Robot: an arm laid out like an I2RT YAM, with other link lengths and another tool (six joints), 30 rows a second.
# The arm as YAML. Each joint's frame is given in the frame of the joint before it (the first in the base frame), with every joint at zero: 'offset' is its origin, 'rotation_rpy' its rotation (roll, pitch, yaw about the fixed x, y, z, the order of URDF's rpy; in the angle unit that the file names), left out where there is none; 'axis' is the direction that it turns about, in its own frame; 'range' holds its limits. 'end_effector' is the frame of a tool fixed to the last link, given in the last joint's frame.
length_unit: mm
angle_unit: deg
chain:
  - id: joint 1
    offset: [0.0, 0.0, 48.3]
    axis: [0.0, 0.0, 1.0]
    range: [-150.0, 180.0]
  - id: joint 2
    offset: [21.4, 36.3, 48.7]
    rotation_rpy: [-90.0, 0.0, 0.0]
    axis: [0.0, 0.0, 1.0]
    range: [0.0, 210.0]
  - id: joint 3
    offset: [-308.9, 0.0, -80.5]
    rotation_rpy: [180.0, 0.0, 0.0]
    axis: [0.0, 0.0, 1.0]
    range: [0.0, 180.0]
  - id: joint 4
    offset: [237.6, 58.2, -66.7]
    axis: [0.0, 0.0, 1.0]
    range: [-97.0, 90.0]
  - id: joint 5
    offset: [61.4, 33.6, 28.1]
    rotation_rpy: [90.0, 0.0, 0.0]
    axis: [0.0, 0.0, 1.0]
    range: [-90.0, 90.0]
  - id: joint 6
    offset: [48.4, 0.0, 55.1]
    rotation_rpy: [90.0, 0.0, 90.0]
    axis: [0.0, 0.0, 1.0]
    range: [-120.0, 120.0]
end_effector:
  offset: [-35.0, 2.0, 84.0]
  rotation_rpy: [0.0, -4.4, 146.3]
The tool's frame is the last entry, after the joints.
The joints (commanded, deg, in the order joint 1, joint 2, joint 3, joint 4, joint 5, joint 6), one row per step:
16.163 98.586 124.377 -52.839 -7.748 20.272
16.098 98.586 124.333 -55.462 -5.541 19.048
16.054 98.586 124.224 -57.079 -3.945 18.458
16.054 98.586 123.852 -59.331 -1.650 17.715
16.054 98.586 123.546 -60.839 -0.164 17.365
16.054 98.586 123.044 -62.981 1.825 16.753
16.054 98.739 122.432 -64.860 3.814 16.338
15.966 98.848 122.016 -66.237 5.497 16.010
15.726 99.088 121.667 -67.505 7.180 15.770
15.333 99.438 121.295 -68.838 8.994 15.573
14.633 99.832 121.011 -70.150 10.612 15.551
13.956 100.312 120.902 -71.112 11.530 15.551
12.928 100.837 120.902 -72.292 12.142 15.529
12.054 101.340 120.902 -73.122 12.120 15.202
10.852 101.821 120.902 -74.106 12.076 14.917
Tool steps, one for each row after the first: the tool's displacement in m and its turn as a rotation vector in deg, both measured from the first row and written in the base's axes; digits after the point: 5 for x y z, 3 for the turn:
-0.00164 -0.00586 -0.00914 -2.737 1.837 -1.429
-0.00252 -0.01009 -0.01518 -4.466 3.088 -2.546
-0.00411 -0.01587 -0.02473 -6.977 5.063 -4.065
-0.00546 -0.01976 -0.03124 -8.577 6.491 -5.066
-0.00795 -0.02519 -0.04065 -10.958 8.558 -6.259
-0.00942 -0.03039 -0.05068 -13.248 10.674 -7.487
-0.01044 -0.03539 -0.05769 -15.090 12.158 -8.606
-0.01045 -0.04123 -0.06468 -16.867 13.638 -9.890
-0.00997 -0.04835 -0.07247 -18.773 15.315 -11.393
-0.00907 -0.05708 -0.07967 -20.392 17.048 -13.112
-0.00762 -0.06377 -0.08546 -21.425 18.480 -14.296
-0.00639 -0.07223 -0.09125 -22.282 20.172 -15.530
-0.00529 -0.07803 -0.09620 -22.842 21.542 -15.961
-0.00446 -0.08612 -0.10120 -23.313 23.126 -16.691

